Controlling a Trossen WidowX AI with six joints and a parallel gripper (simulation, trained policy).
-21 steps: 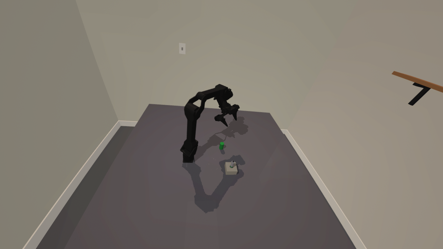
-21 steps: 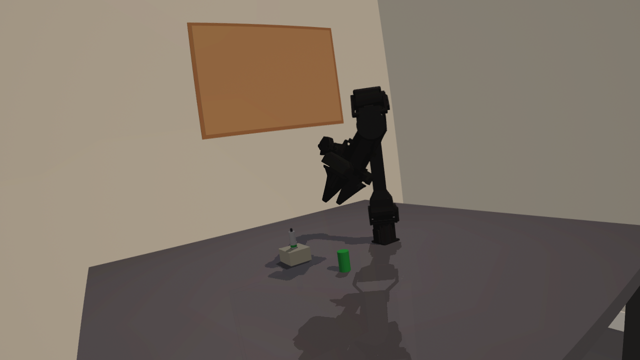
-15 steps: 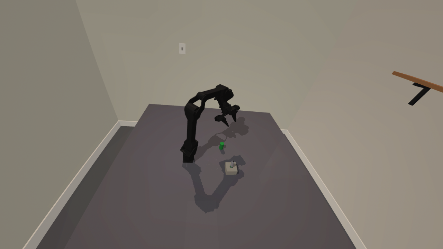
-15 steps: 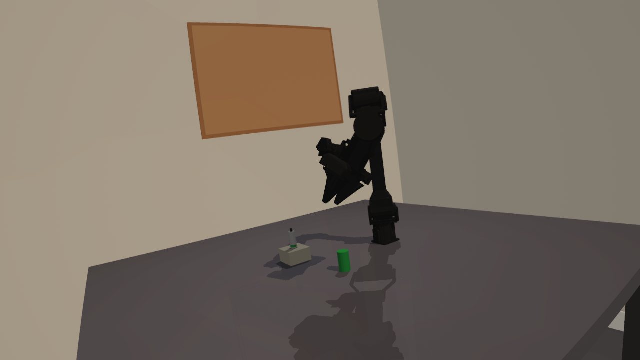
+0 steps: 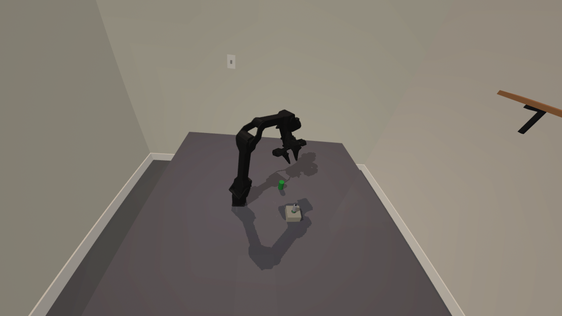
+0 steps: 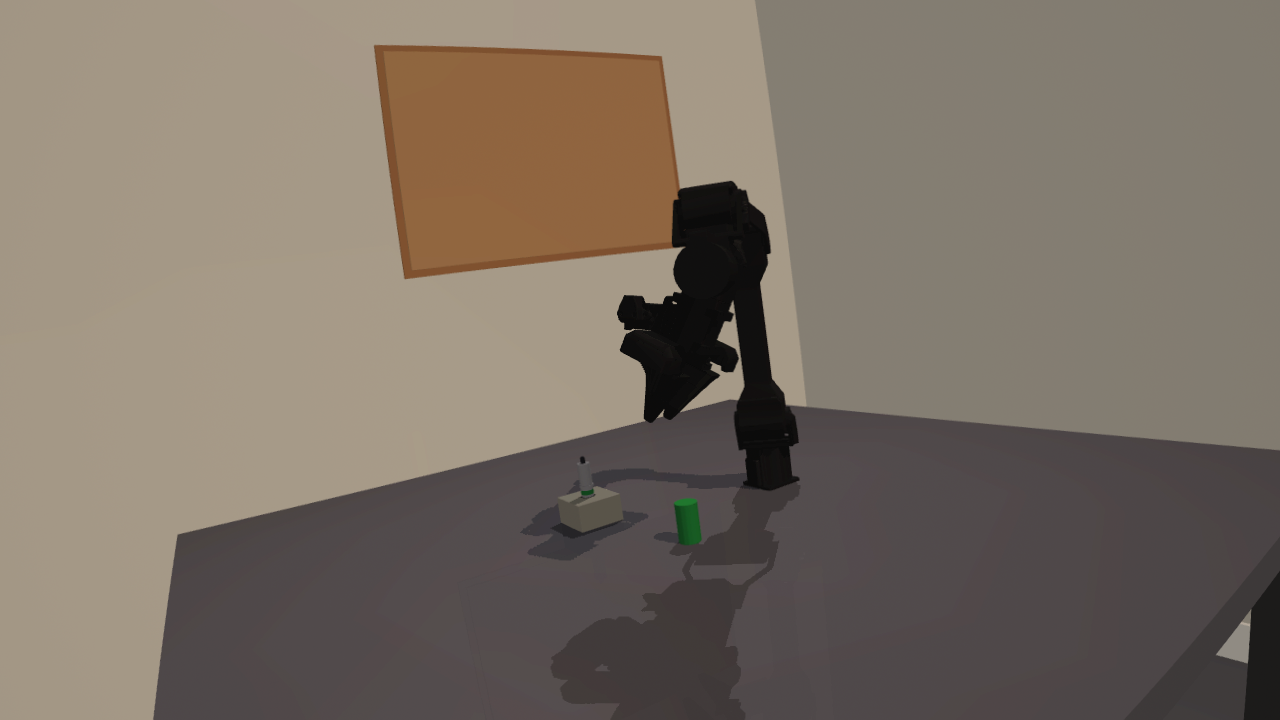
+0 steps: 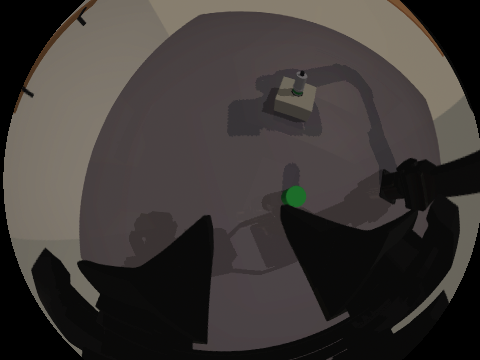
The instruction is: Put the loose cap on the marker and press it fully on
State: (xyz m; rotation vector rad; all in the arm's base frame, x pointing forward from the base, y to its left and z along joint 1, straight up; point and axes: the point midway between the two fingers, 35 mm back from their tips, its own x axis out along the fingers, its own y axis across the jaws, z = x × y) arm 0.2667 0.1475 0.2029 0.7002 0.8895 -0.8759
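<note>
The green cap lies 15 cm below my gripper tip, 5 cm behind it and 4 cm to the right of it. Also, from my gripper tip: beige holder block: 22 cm to the right, 15 cm below.
</note>
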